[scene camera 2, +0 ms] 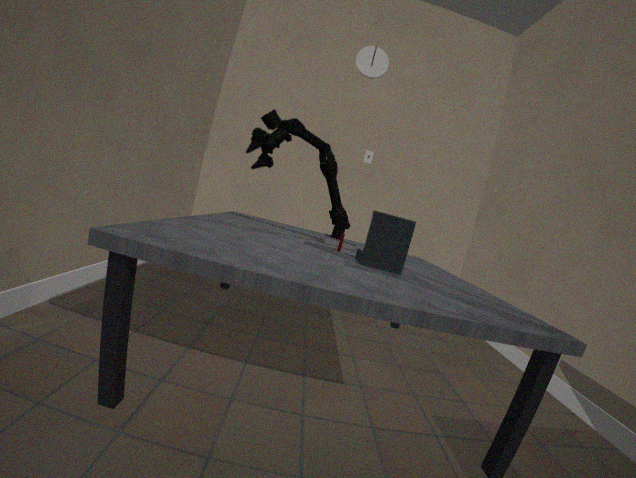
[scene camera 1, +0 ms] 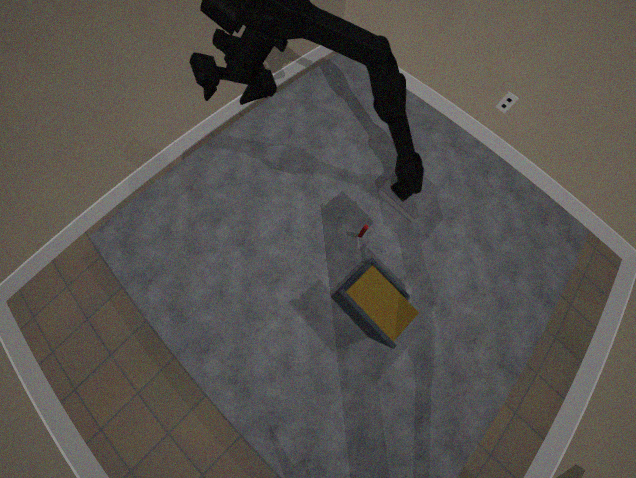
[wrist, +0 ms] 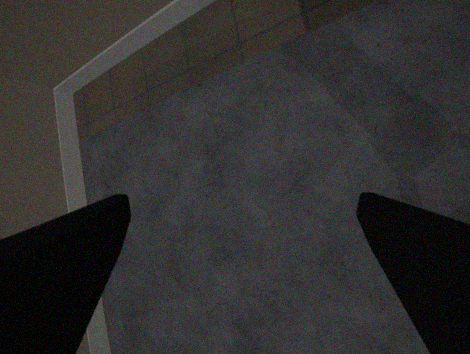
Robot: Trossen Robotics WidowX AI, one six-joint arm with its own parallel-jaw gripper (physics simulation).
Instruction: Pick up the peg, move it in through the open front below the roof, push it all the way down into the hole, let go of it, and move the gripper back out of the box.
Labels:
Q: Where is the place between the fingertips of my gripper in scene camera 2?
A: At 249, 160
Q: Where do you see a dark box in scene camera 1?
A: At 379, 306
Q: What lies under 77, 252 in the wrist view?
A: My gripper.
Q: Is my gripper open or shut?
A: Open.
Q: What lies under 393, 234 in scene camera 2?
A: A dark box.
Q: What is my gripper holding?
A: Nothing.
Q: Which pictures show my gripper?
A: Scene camera 2, scene camera 1 and the wrist view: all of them.

